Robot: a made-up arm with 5 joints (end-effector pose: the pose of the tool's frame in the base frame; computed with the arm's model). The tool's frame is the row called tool.
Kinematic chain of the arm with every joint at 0, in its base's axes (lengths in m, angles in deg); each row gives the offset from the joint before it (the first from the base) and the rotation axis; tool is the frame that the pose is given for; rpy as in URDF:
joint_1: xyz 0.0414 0 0.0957 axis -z
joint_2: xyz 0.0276 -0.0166 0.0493 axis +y
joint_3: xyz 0.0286 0 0.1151 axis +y
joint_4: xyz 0.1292 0 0.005 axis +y
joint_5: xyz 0.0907 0.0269 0 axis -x
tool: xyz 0 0 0 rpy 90 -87.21 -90
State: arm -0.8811 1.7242 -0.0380 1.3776 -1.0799
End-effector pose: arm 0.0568 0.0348 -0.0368 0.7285 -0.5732 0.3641 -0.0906
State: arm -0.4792 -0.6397 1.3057 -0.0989 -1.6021
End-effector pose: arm 0.1813 0.0843 0.1298 0.7305 0.4208 -0.2331 -0.4847
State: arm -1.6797 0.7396 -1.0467 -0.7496 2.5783
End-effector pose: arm -0.0006 0.2897 0.3336 0.1294 0.3987 0.8811 -0.2189
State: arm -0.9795 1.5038 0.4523 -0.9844 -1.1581
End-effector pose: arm 0.1173 0.1316 -0.0723 0.9493 0.2621 -0.1356 -0.1084
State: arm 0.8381 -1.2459 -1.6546 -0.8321 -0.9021
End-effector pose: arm -0.1344 0.2108 0.1843 0.5523 -0.0265 0.4698 -0.6881
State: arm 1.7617 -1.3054 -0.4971 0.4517 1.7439
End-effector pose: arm 0.0687 0.0871 0.4159 0.1097 -0.9816 0.1561 -0.0036
